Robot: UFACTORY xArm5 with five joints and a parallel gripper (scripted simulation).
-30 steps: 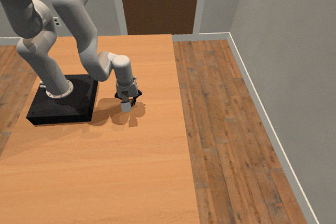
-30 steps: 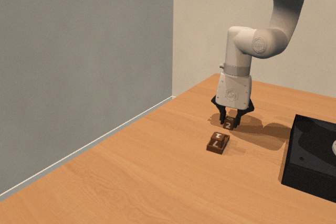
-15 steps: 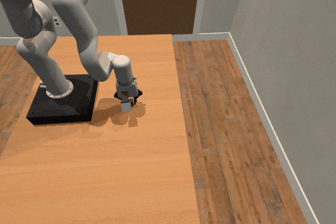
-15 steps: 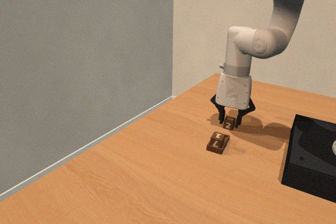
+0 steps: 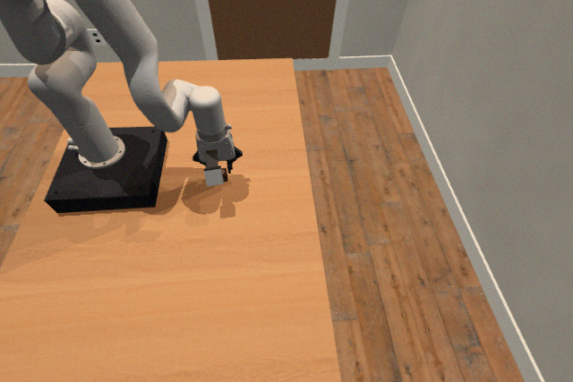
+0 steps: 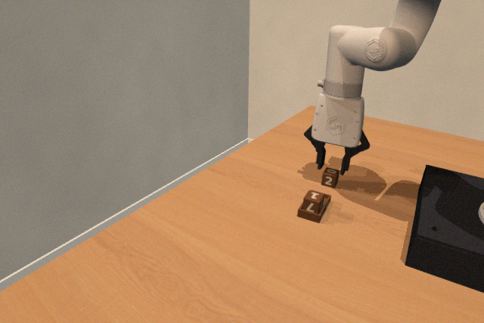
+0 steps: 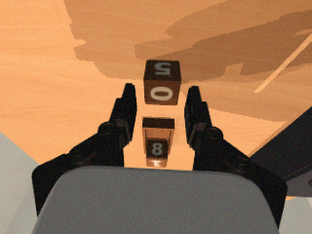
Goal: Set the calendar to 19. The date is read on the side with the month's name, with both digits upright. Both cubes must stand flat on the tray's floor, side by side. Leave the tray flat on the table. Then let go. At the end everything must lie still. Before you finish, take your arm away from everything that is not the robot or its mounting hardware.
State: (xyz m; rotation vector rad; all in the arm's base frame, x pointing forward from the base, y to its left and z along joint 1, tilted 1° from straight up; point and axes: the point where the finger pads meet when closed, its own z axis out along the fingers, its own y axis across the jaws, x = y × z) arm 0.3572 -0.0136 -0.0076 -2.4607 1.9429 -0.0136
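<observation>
Now: the brown date cube 40 mm below my hand. From my hand the other things lie so: tray: 30 mm behind, 110 mm to the left, 50 mm below.
</observation>
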